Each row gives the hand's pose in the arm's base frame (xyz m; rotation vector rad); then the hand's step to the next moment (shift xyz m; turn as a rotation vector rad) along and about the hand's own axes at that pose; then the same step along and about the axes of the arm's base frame.
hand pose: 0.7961 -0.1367 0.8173 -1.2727 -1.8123 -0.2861
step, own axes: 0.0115 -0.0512 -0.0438 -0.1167 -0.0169 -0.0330
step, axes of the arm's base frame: -0.0216 -0.0426 0.0489 0.0134 -0.1033 -0.0643
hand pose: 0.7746 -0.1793 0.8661 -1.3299 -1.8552 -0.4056
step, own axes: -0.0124 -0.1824 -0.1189 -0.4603 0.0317 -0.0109
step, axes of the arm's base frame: -0.1127 -0.1581 0.0992 0.0916 -0.2905 -0.3467
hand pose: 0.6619 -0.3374 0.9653 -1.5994 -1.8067 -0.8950
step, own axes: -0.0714 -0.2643 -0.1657 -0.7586 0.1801 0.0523
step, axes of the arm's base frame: -0.2560 -0.1913 0.0168 0.2791 -0.4153 -0.6003
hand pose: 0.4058 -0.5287 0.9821 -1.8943 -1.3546 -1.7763
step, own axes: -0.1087 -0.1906 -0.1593 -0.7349 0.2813 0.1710
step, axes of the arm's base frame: -0.2288 -0.0548 -0.1348 0.4288 -0.3784 -0.5669
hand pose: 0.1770 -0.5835 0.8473 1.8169 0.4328 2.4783
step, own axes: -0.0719 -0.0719 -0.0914 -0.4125 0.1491 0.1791
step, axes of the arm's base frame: -0.0729 0.0368 -0.1097 0.3177 -0.1873 -0.2975
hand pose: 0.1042 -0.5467 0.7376 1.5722 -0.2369 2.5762
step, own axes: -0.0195 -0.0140 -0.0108 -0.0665 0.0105 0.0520
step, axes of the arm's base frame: 0.0020 0.0155 -0.0212 0.0738 -0.0213 -0.0365
